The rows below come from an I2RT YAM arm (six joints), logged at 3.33 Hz.
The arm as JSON. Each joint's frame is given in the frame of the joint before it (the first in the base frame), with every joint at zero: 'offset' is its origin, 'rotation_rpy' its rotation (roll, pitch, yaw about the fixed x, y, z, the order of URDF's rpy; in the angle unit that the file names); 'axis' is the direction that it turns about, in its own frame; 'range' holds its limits. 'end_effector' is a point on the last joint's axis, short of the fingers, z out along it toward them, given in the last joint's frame.
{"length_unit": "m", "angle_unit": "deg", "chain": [
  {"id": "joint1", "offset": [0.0, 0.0, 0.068], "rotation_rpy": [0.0, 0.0, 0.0], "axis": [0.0, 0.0, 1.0], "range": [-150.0, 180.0]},
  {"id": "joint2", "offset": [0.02, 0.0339, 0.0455], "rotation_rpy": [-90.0, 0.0, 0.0], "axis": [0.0, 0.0, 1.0], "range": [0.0, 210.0]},
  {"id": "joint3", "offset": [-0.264, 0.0, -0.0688], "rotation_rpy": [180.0, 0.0, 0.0], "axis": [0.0, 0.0, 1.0], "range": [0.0, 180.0]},
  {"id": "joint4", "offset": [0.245, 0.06, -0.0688], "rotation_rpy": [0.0, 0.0, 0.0], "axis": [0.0, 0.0, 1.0], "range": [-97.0, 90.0]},
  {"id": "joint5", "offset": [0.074, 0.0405, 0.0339], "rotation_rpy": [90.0, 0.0, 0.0], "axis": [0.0, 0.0, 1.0], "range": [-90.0, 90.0]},
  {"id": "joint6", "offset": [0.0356, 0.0, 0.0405], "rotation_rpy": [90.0, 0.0, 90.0], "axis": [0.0, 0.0, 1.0], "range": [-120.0, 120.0]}
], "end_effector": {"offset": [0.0, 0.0, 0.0], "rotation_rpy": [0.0, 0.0, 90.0]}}
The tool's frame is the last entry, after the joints.
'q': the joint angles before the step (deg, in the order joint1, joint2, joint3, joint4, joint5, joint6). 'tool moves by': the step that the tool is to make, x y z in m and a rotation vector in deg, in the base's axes. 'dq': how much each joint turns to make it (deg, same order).
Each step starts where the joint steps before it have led.
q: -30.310 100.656 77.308 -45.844 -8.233 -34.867
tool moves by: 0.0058 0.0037 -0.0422 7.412 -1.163 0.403
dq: 0.335 3.764 -5.087 6.599 -6.609 2.337
